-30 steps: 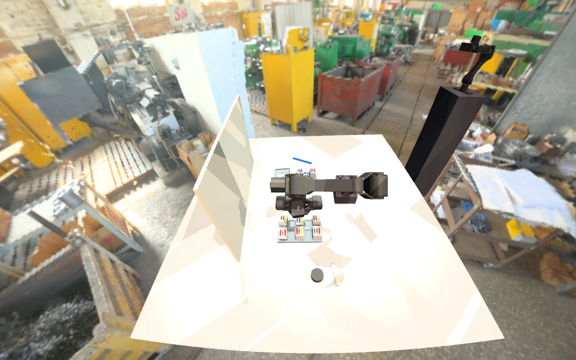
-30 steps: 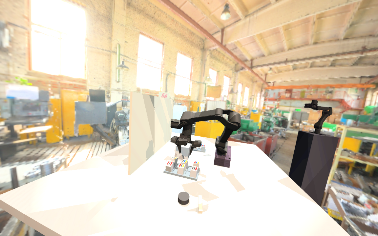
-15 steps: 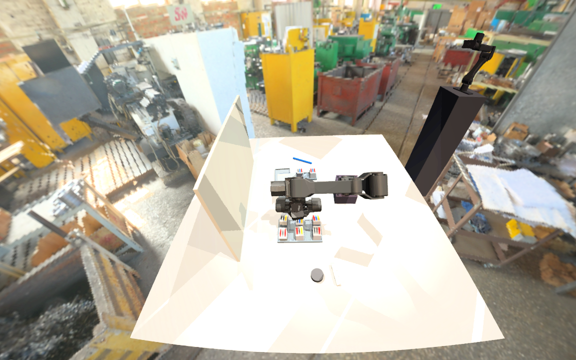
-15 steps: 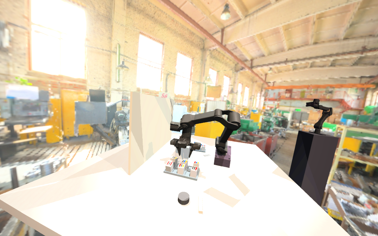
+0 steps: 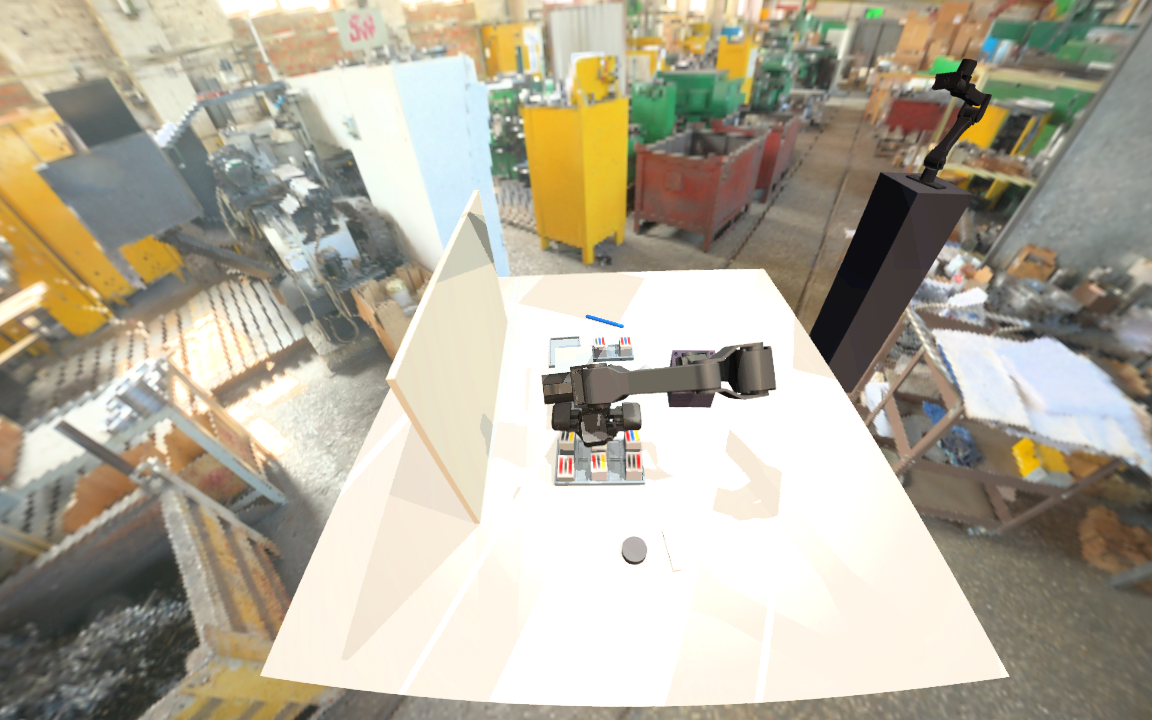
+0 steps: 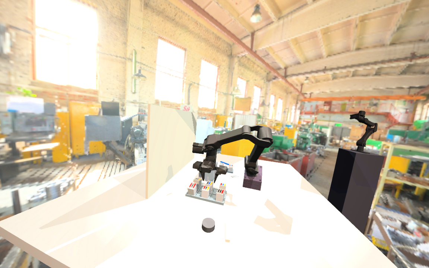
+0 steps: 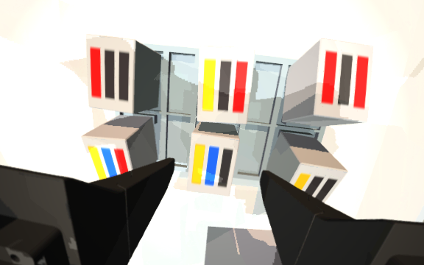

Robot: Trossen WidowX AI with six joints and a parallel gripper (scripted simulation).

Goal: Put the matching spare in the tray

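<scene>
Now: gripper tip 20 mm above the beige spare block. Also, from my gripper tip: mounted unit 50 mm ahead, 180 mm to the right, 10 mm below; then holder 50 mm behind, 340 mm to the right, 50 mm below; then dark puck 70 mm behind, 230 mm to the left, 50 mm below.
</scene>
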